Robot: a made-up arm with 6 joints.
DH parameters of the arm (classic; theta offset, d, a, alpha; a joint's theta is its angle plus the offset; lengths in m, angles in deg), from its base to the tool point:
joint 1: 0 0.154 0 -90
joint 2: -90 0 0.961 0
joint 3: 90 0.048 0 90
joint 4: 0 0.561 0 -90
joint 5: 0 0 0 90
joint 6: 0 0.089 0 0
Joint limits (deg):
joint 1: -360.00..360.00
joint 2: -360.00..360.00
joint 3: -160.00..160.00
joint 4: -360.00..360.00
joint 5: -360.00..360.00
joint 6: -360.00..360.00
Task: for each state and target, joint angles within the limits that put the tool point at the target. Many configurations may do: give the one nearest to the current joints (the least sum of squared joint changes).
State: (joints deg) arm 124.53 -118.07 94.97 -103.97 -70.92 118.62
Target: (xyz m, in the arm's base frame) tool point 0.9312 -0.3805 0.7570
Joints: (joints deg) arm 165.03 -89.61 84.26 -103.37 -65.98 118.62
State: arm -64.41 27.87 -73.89 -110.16 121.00 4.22
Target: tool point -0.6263 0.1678 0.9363
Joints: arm -17.34 -9.13 -96.27 -111.32 116.10 4.22
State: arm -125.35 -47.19 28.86 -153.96 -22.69 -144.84
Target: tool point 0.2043 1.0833 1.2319
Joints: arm -97.42 -58.83 30.43 -154.79 -22.85 -144.84
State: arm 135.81 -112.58 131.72 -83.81 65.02 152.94
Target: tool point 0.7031 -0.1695 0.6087
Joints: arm 163.90 -95.80 118.18 -85.83 64.55 152.94
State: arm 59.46 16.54 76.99 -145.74 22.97 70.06
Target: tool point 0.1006 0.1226 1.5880
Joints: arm 42.86 -14.32 55.60 -142.86 29.62 70.06
